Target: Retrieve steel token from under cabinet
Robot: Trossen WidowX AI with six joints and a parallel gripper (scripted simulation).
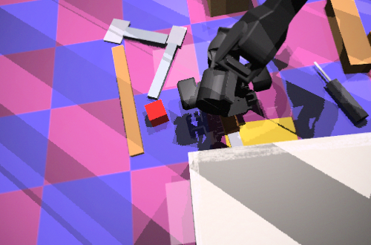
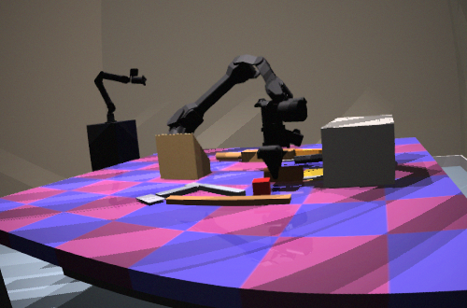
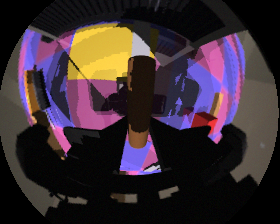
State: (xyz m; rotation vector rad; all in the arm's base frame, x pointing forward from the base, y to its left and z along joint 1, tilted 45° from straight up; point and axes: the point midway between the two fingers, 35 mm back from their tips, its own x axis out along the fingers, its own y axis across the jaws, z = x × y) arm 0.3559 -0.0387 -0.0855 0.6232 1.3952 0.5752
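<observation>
Right now the grey paddle-ended bar is 17 cm behind my gripper tip and 9 cm to the right of it. The rest, counted from my gripper tip: long wooden slat (22 cm to the right, 8 cm behind); black screwdriver (24 cm to the left, 3 cm ahead); red cube (15 cm to the right, 1 cm behind, 1 cm above).
</observation>
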